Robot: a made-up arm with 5 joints. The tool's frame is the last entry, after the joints.
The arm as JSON. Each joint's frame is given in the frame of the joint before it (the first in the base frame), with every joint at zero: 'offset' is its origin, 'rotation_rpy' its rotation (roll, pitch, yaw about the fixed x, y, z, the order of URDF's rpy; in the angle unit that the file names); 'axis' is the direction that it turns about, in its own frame. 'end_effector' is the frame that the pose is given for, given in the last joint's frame.
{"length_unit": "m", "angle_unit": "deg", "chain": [
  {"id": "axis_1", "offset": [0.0, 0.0, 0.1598], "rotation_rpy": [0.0, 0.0, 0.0], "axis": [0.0, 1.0, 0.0]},
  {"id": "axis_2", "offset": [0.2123, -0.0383, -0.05], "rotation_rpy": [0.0, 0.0, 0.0], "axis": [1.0, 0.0, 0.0]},
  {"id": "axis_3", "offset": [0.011, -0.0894, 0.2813], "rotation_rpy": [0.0, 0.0, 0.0], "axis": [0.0, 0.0, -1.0]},
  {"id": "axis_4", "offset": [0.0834, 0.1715, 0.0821], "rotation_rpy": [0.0, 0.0, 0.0], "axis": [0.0, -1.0, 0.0]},
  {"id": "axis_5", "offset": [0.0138, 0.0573, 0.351], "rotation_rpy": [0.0, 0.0, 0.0], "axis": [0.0, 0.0, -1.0]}
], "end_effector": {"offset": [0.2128, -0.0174, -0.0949], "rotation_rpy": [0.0, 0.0, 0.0]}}
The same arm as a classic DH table. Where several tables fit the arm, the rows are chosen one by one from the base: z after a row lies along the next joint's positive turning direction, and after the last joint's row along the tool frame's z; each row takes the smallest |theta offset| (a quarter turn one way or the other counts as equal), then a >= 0, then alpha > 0; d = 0 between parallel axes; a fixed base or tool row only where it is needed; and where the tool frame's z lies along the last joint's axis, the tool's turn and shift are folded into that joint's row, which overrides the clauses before.
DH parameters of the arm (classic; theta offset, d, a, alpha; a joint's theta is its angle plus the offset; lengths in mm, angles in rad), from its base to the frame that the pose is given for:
base (fixed): 0 159.8 0 -1.5708
axis_1: 1.5708 -38.3 50 1.5708
axis_2: -1.5708 223.3 89.4 -1.5708
axis_3: -1.5708 -363.4 83.4 -1.5708
axis_4: 0 -228.8 13.8 1.5708
axis_5: 0.0816 0 213.5 3.1416
tool (fixed): 0.0816 256.1 0 0

